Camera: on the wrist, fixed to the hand. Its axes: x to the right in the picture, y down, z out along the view.
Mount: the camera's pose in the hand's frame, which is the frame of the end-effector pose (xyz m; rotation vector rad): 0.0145 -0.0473 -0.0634 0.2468 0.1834 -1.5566
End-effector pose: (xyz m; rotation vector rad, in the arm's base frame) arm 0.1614 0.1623 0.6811 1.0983 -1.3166 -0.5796
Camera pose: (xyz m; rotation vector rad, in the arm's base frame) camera 0.2357 0.1492 0.6533 2.2417 -0.1215 -1.3762
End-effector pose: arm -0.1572 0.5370 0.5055 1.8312 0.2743 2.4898
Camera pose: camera -0.2253 0.5779 0.4931 0.6963 1.3655 1.4210
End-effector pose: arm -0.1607 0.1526 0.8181 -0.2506 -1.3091 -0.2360
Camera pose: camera -0.1136 0.0874 0.8193 1.0432 -1.0819 -1.3447
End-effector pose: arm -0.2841 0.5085 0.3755 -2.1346 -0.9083 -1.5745
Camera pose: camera -0.3588 0.5093 0.4053 0.6828 2.2755 1.5212
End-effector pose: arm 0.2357 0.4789 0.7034 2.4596 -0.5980 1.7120
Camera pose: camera 0.2011 0.5368 0.7472 1.7094 1.2720 1.1680
